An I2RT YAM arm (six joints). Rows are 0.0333 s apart.
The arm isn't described. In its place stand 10 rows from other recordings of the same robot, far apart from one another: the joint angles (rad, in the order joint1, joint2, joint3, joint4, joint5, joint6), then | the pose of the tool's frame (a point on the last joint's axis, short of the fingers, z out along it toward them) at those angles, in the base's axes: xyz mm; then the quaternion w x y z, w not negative.
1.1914 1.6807 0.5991 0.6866 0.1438 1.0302 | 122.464 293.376 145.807 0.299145 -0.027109 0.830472 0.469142
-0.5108 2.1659 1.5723 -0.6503 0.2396 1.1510 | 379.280 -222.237 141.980 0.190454 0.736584 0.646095 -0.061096
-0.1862 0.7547 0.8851 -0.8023 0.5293 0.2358 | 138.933 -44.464 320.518 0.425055 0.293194 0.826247 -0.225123
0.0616 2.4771 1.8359 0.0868 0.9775 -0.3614 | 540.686 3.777 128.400 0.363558 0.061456 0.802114 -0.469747
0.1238 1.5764 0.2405 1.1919 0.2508 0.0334 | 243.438 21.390 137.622 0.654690 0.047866 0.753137 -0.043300
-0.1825 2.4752 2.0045 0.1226 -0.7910 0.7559 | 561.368 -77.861 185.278 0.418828 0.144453 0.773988 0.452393
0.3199 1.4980 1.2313 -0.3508 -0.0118 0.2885 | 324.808 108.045 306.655 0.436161 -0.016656 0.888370 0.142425
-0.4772 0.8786 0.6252 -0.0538 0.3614 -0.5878 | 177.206 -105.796 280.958 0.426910 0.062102 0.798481 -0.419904
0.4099 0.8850 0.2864 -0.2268 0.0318 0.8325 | 150.266 64.058 148.806 0.304684 0.200969 0.909305 0.199859
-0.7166 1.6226 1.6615 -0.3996 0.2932 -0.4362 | 277.724 -255.562 408.485 0.406306 0.195973 0.794058 -0.407409
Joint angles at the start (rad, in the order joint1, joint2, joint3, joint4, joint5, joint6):
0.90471, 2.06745, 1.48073, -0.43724, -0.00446, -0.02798
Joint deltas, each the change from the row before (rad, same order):
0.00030, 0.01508, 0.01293, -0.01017, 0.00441, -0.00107
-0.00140, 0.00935, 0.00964, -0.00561, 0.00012, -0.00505
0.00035, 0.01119, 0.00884, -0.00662, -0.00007, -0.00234
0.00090, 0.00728, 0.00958, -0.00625, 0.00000, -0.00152
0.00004, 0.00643, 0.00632, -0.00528, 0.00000, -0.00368
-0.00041, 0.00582, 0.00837, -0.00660, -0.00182, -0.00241
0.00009, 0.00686, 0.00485, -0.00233, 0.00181, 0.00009
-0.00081, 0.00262, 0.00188, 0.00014, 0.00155, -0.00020
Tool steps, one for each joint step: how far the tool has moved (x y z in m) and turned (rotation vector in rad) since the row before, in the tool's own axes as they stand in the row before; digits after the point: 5 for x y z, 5 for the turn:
-0.00020, -0.00005, 0.00379, 0.00390, 0.01244, -0.00130
-0.00068, -0.00065, 0.00209, 0.00066, 0.00534, -0.00384
-0.00002, 0.00016, 0.00294, -0.00056, 0.00896, -0.00264
-0.00097, 0.00037, 0.00130, -0.00059, 0.00393, -0.00230
-0.00022, 0.00001, 0.00150, -0.00023, 0.00538, -0.00371
-0.00079, -0.00015, 0.00092, -0.00179, 0.00398, -0.00205
-0.00002, -0.00003, 0.00191, 0.00157, 0.00441, 0.00002
-0.00011, -0.00043, 0.00073, 0.00191, 0.00069, 0.00051

